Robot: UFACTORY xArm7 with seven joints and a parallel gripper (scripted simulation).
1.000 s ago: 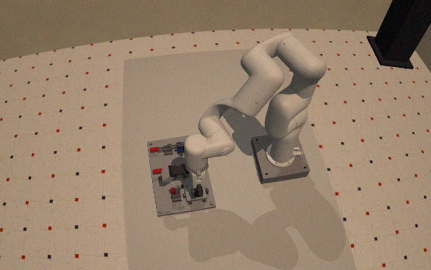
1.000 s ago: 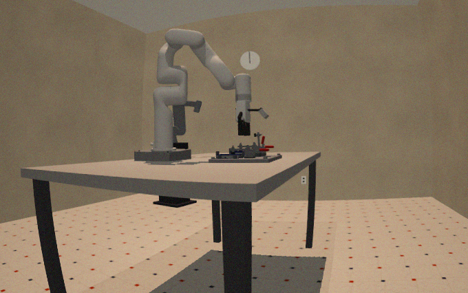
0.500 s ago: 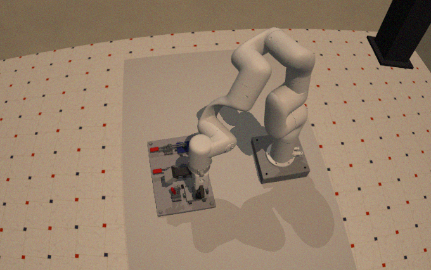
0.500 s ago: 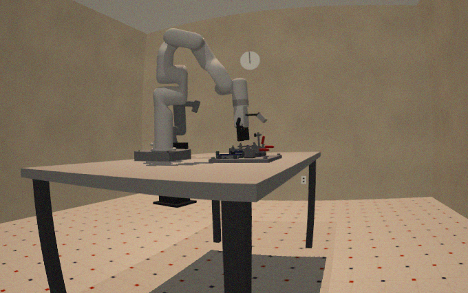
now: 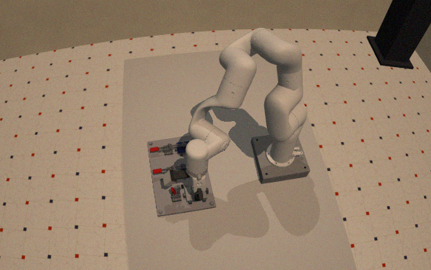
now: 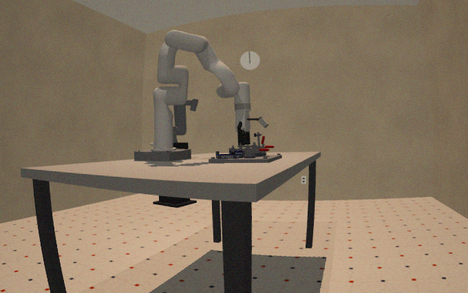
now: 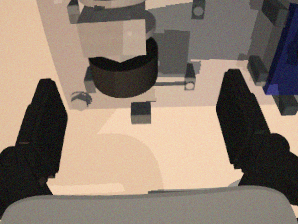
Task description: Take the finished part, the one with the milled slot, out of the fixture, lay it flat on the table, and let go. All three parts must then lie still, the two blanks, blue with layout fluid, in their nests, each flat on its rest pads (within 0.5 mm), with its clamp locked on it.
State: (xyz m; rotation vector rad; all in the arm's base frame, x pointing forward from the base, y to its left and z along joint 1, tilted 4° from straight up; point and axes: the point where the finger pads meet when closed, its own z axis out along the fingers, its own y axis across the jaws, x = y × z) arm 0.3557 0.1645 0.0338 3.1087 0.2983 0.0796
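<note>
Right now my hand is 40 mm above the grey finished part and 10 mm past it. Round my hand: grey fixture plate: 100 mm to the right, 70 mm below, 70 mm ahead.
</note>
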